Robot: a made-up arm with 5 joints.
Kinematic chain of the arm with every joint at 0, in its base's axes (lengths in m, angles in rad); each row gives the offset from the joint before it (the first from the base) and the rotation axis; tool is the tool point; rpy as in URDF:
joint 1: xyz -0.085 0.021 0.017 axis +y
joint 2: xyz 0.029 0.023 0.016 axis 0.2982 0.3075 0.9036
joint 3: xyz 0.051 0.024 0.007 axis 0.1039 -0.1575 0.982
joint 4: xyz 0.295 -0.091 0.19 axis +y
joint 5: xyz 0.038 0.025 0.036 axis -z
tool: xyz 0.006 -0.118 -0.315 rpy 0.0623 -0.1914 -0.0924
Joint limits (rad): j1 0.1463..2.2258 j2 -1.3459..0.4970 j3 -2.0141..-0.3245 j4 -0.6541..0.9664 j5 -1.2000..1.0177
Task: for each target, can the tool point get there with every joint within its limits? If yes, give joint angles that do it. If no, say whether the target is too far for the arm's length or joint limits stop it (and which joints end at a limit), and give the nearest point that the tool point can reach.
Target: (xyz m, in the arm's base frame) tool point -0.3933 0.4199 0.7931
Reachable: no: too far | nearest point -0.2685 0.1864 0.4790 | short by 0.411 m
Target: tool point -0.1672 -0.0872 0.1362
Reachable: yes | joints 1.1744 -0.8748 -1.1901 0.7549 -0.5851
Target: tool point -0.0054 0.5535 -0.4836
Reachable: no: joint limits stop it (at a limit: joint 2, joint 3, joint 5) | nearest point 0.0026 0.0595 -0.5336 | short by 0.497 m
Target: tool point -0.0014 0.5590 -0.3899
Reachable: no: joint limits stop it (at a limit: joint 1, joint 2, joint 3, joint 4) | nearest point -0.0420 0.1747 -0.0580 | short by 0.509 m
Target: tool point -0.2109 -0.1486 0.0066
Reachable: yes | joints 0.3637 -0.4904 -1.3740 0.6556 -0.8585
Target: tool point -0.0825 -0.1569 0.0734
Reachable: yes | joints 1.8056 -0.2310 -1.1404 0.4316 0.3943
